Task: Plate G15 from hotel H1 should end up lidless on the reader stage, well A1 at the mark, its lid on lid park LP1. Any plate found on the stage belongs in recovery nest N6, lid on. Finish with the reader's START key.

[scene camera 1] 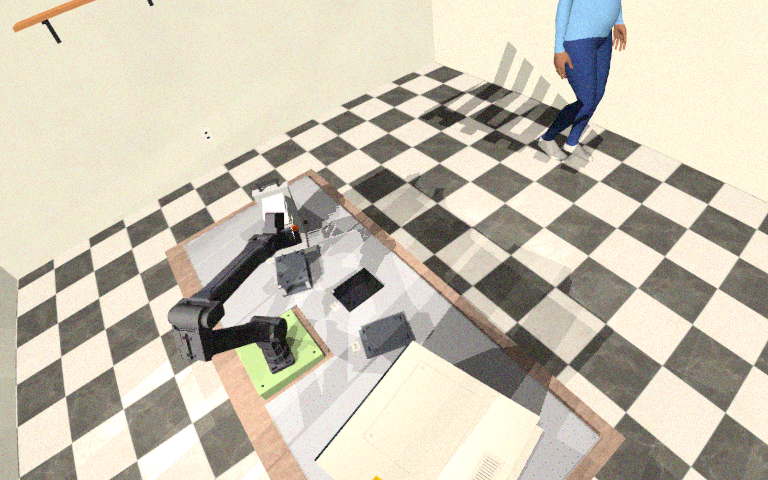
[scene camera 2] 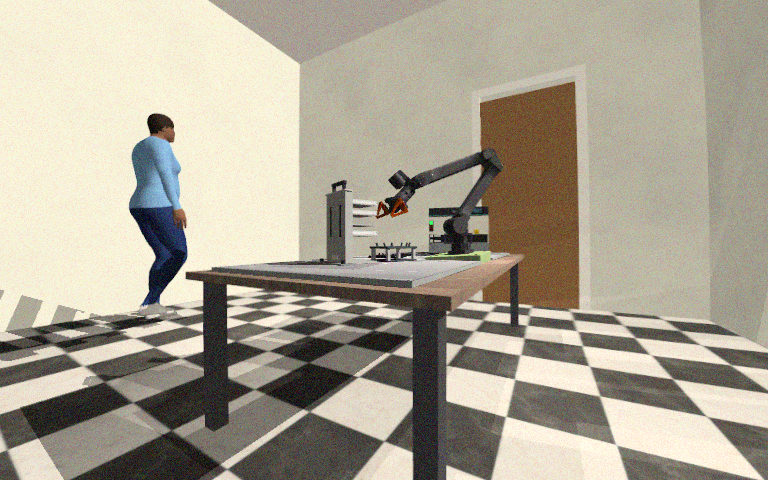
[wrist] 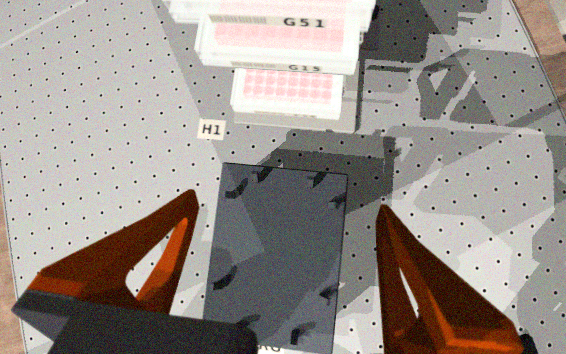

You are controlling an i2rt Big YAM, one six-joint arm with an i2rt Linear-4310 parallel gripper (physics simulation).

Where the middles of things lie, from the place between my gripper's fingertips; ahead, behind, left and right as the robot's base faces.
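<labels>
There's the dark nest (scene camera 1: 385, 335), and my gripper is 14 cm short of it, 46 cm to the left of it and 17 cm above it.
</labels>
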